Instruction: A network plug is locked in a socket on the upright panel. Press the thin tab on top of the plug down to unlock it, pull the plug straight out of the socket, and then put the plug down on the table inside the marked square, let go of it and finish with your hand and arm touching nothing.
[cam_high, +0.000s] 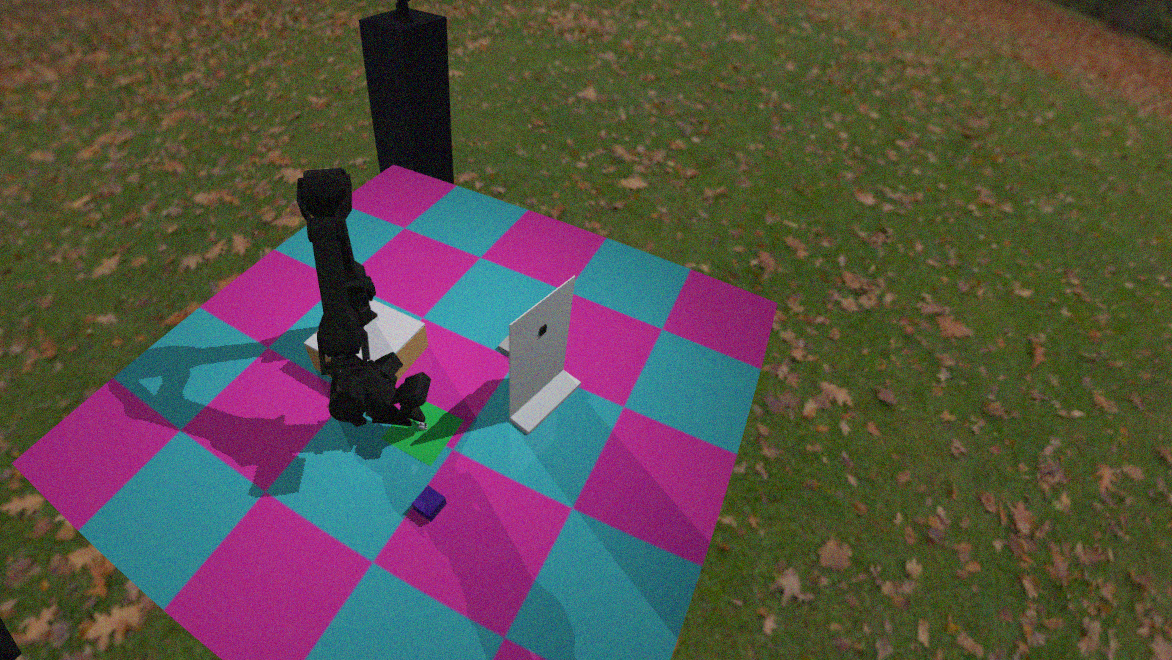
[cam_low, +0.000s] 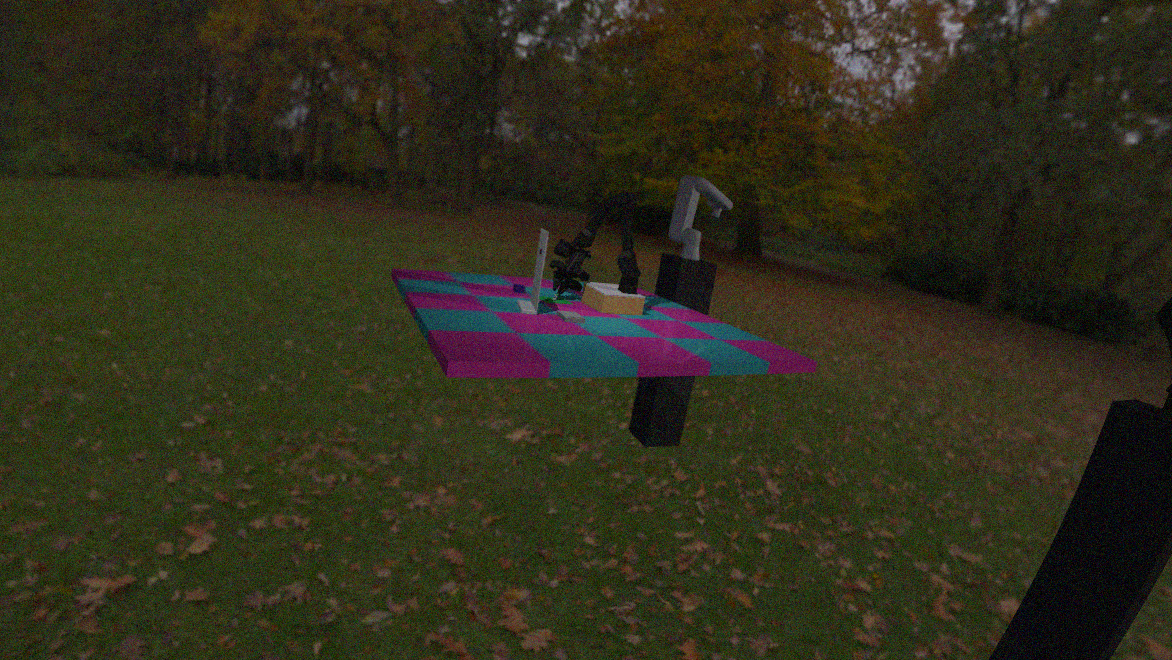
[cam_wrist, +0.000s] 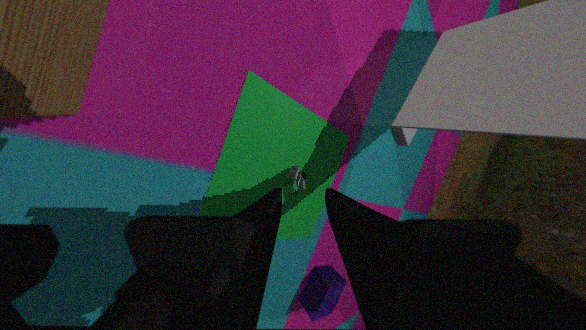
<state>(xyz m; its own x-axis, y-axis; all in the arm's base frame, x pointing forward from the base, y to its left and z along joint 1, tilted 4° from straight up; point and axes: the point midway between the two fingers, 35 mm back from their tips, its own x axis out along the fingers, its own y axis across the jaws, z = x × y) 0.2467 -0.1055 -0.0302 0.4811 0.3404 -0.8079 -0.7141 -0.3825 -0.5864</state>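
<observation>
The network plug is 1 cm to the left of my gripper tip and 1 cm below it. Also, from my gripper tip: green marked square 3 cm below; block 12 cm ahead, 11 cm to the right, 1 cm below; upright panel 21 cm to the left, 15 cm ahead, 10 cm above.
</observation>
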